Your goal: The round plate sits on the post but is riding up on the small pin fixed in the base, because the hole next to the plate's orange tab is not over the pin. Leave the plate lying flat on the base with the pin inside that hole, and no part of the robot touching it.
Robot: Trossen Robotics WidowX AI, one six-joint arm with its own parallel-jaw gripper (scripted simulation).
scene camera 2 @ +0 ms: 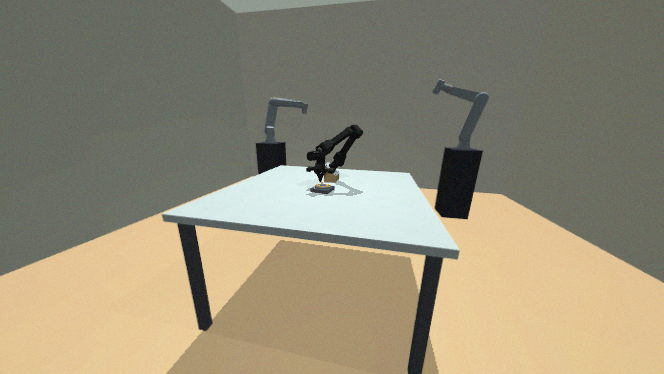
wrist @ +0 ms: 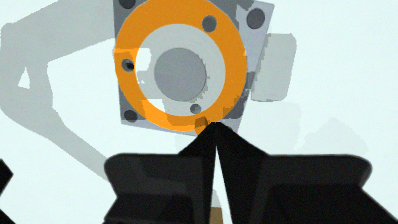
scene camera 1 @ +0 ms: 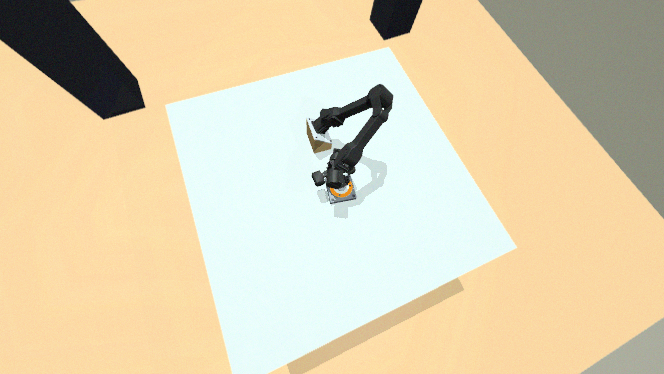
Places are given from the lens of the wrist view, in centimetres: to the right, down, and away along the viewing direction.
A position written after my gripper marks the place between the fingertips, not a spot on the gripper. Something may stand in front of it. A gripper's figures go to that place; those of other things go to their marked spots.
my gripper (wrist: 215, 127): 1, 1, 11
round plate (wrist: 142, 39): -4, -5, 9
